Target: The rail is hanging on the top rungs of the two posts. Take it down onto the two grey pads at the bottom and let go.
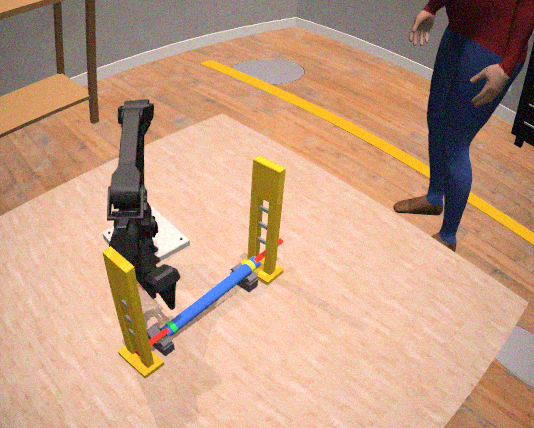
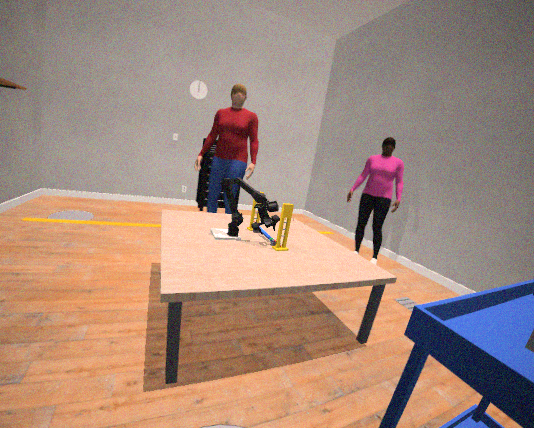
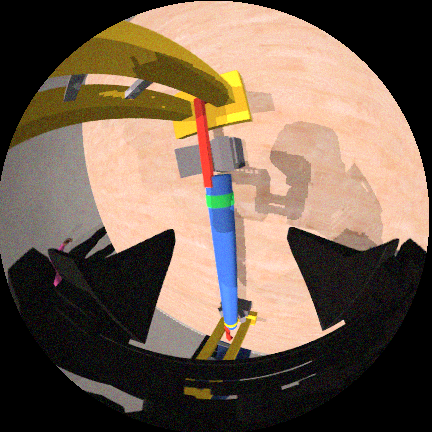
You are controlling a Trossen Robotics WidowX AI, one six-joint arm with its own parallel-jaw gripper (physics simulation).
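Seen in the pictures: gripper, between the fingertips: (image 1: 163,303) (image 2: 268,233) (image 3: 233,234); arm's base, origin of its link: (image 2: 232,235).
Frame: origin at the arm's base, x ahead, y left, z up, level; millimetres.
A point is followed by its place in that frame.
The rail, a blue tube (image 1: 210,299) @[x 253, y -18, z 24 mm] (image 2: 265,233) @[x 234, y -40, z 22 mm] (image 3: 223,255) @[x 236, y -68, z 23 mm] with red ends and green and yellow bands, lies low between the yellow left post (image 1: 122,280) @[x 258, y -246, z 253 mm] (image 3: 150,55) and the yellow right post (image 1: 267,185) @[x 258, y 154, z 237 mm] (image 3: 212,342) @[x 272, y 154, z 81 mm]. It is at the level of the grey pads, below the visible rungs. The pad (image 1: 166,346) @[x 267, y -178, z 7 mm] (image 3: 230,153) @[x 212, y -172, z 19 mm] by the green band and the pad (image 1: 248,283) @[x 272, y 90, z 8 mm] by the yellow band are under its ends; exact contact is too small to tell. My gripper (image 1: 172,301) @[x 207, y -118, z 53 mm] (image 3: 233,234) @[x 207, y -118, z 53 mm] is open and empty, its fingers apart on either side above the rail.
The posts stand on the wooden table (image 1: 325,350) @[x 515, y 55, z -17 mm] (image 2: 270,270) @[x 9, y -493, z -17 mm], beside the arm's white base plate (image 1: 172,241) @[x 35, y 78, z 0 mm] (image 2: 220,234) @[x -82, y 8, z 2 mm]. A person in red (image 1: 455,100) (image 2: 234,135) stands behind the table, and one in pink (image 2: 382,175) stands farther right. A blue cart (image 2: 465,350) is at the front right.
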